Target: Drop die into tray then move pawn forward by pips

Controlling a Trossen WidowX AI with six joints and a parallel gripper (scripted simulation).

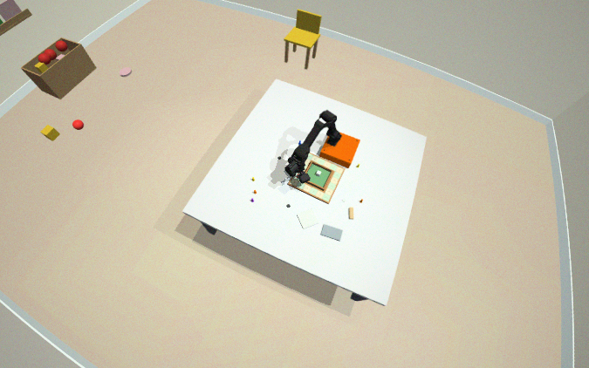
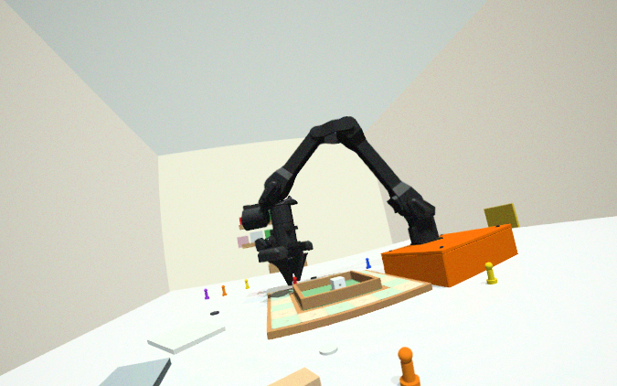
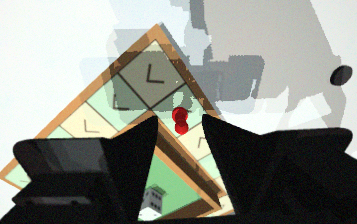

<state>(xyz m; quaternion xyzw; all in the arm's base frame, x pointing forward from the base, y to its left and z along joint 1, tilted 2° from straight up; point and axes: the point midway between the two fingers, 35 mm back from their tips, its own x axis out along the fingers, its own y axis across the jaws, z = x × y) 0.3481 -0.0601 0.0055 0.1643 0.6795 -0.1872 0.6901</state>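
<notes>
Now: the red pawn right at my gripper tip. The rest, counted from my gripper tip: blue pawn: 24 cm behind, 13 cm to the right, 1 cm below; grey die: 10 cm to the left, 10 cm behind; green dice tray: 10 cm to the left, 8 cm behind, 2 cm below.
</notes>
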